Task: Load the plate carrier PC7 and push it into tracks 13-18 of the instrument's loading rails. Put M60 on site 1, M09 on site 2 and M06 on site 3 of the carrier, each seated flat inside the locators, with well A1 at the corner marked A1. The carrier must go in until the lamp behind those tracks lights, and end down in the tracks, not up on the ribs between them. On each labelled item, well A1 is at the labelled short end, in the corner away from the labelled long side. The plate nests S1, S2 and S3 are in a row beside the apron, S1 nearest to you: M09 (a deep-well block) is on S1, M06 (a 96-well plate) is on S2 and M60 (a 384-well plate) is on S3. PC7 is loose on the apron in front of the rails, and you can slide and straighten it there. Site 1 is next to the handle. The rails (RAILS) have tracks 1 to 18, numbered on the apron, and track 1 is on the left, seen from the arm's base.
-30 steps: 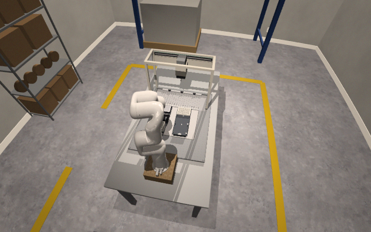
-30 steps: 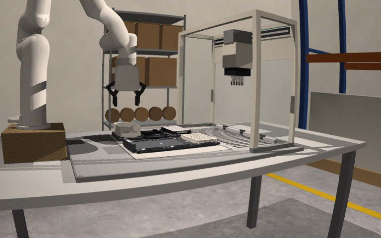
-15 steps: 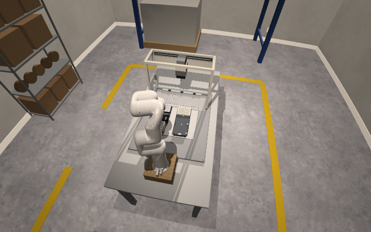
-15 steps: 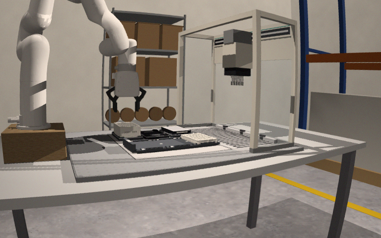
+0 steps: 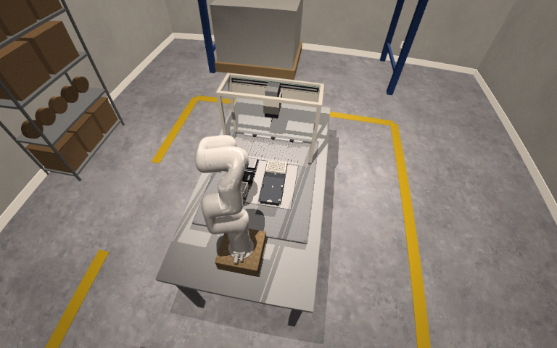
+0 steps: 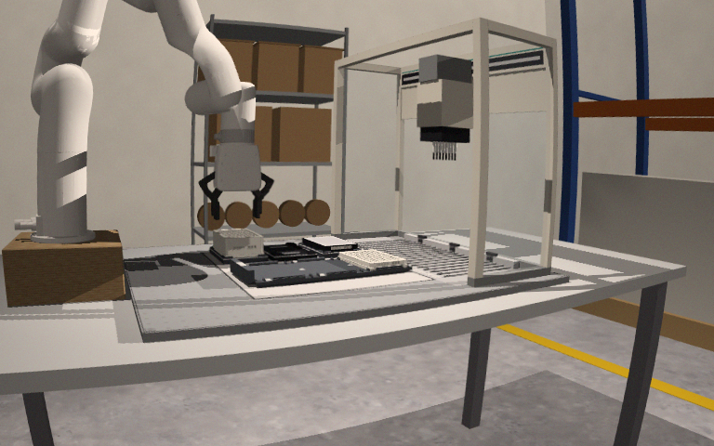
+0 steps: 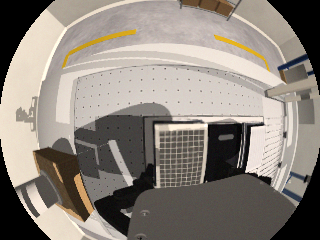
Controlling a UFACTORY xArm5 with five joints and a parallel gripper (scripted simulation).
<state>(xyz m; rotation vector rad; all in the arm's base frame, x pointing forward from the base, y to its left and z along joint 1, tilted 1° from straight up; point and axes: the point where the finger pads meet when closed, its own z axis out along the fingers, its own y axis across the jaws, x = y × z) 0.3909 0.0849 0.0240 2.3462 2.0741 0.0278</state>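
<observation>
Now: the dark nest S1 90 mm below my hand. Also, from my hand: plate nest S2: 110 mm ahead, 90 mm below, 20 mm to the right; then 96-well plate M06: 230 mm to the right, 200 mm ahead, 80 mm below; then carrier PC7: 220 mm to the right, 90 mm ahead, 80 mm below.
</observation>
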